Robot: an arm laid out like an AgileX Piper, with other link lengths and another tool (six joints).
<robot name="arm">
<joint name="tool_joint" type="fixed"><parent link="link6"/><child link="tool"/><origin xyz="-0.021 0.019 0.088" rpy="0.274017 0 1.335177"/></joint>
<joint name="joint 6" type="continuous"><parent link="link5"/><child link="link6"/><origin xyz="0 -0.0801 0" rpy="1.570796 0 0"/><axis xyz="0 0 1"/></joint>
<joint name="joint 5" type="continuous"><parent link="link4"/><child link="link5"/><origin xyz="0 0 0" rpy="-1.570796 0 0"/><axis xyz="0 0 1"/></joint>
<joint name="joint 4" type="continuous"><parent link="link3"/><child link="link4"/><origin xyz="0.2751 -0.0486 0" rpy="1.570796 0 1.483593"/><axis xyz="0 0 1"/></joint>
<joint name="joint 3" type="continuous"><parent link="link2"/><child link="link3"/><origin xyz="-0.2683 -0.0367 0"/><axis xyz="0 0 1"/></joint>
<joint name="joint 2" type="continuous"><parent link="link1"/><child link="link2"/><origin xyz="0 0 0" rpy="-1.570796 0 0"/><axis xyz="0 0 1"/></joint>
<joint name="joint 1" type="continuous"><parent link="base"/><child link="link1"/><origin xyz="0 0 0.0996"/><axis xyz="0 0 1"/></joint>
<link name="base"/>
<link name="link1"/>
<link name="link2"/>
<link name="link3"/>
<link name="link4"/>
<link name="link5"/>
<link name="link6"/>
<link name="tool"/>
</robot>
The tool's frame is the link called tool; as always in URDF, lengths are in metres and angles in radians. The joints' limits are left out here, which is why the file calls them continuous.
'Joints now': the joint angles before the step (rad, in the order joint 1, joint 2, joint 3, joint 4, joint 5, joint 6). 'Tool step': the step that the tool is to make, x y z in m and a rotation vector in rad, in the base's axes. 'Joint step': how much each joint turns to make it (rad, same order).
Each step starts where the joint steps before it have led.
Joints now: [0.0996 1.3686 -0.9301 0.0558 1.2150 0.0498]
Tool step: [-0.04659 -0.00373 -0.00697 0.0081 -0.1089 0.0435]
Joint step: [0.0000 -0.2415 0.2349 0.0022 -0.1001 -0.0497]
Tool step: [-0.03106 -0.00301 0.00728 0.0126 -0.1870 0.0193]
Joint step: [0.0000 -0.2724 0.1672 0.0003 -0.0810 -0.0244]
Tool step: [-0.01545 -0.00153 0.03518 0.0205 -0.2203 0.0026]
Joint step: [0.0001 -0.2431 0.0324 -0.0001 -0.0104 -0.0033]
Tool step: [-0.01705 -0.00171 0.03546 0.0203 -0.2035 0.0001]
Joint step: [-0.0002 -0.2042 0.0000 0.0002 -0.0002 -0.0004]
